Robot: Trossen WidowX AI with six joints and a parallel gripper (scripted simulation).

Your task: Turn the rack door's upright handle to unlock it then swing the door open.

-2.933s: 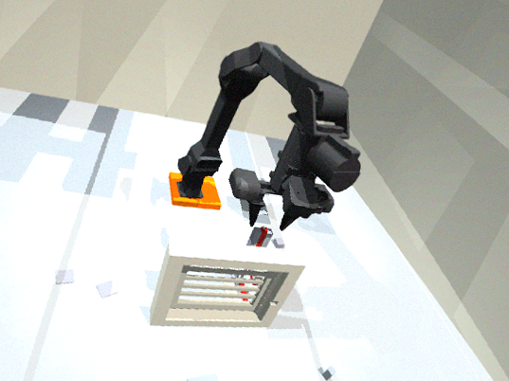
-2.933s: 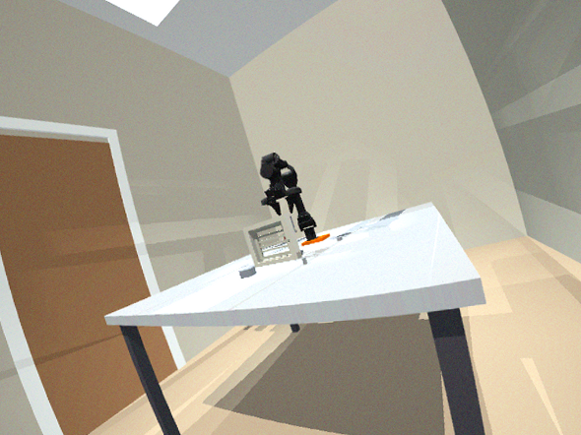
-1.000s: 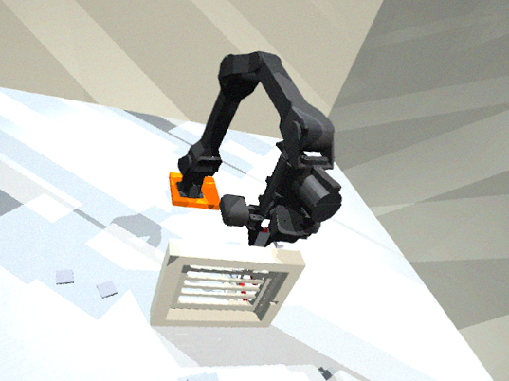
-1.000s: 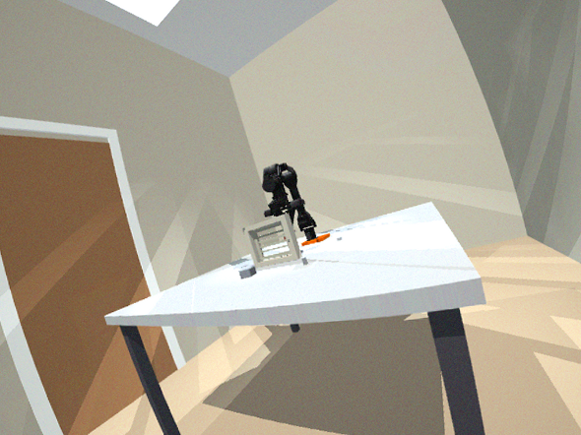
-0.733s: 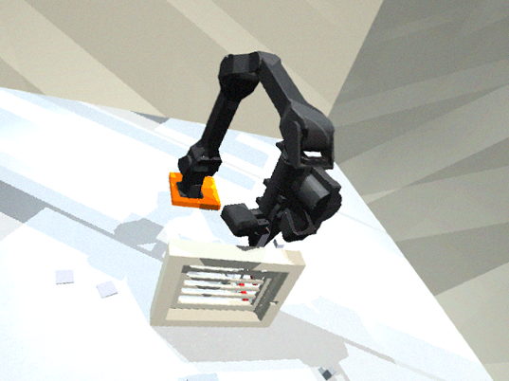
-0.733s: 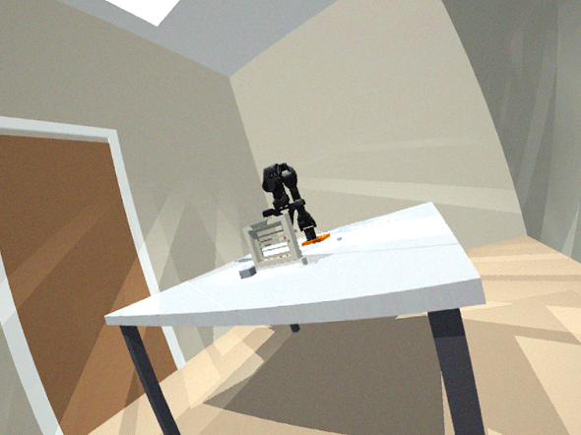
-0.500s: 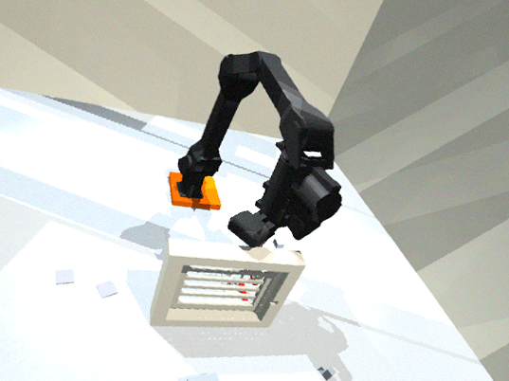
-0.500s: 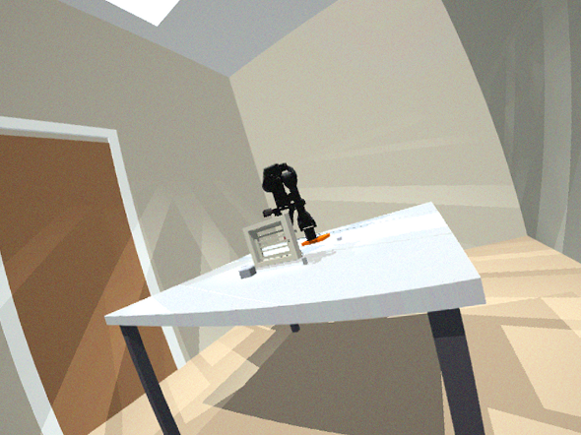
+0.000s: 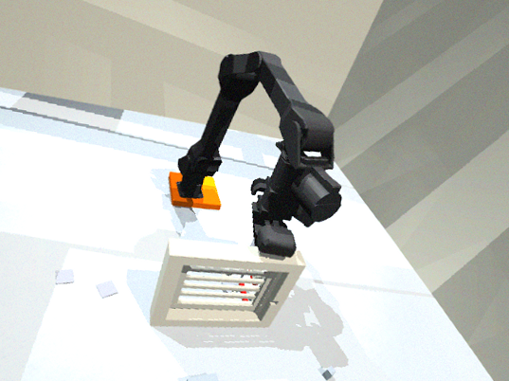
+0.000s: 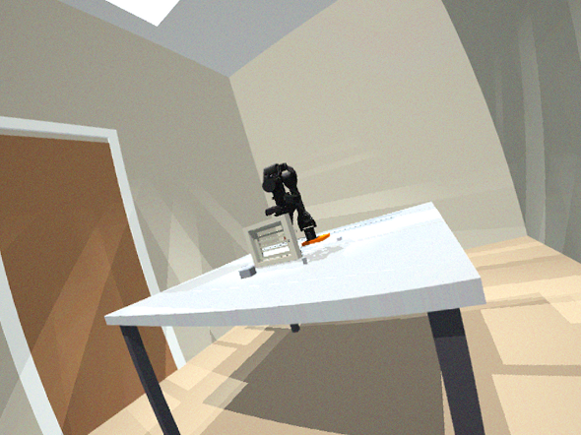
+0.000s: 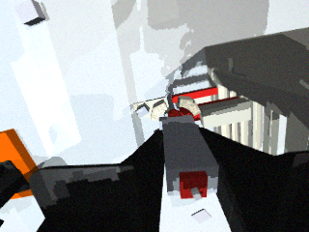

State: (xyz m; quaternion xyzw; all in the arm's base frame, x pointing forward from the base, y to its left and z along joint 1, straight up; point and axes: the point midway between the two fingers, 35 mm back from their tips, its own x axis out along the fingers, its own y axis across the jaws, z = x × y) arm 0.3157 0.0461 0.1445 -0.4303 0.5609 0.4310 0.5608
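Right now my gripper tip is 2 cm above the door handle and 1 cm to the left of it. The rest, counted from my gripper tip: small cube 22 cm ahead, 12 cm to the left, 12 cm below.
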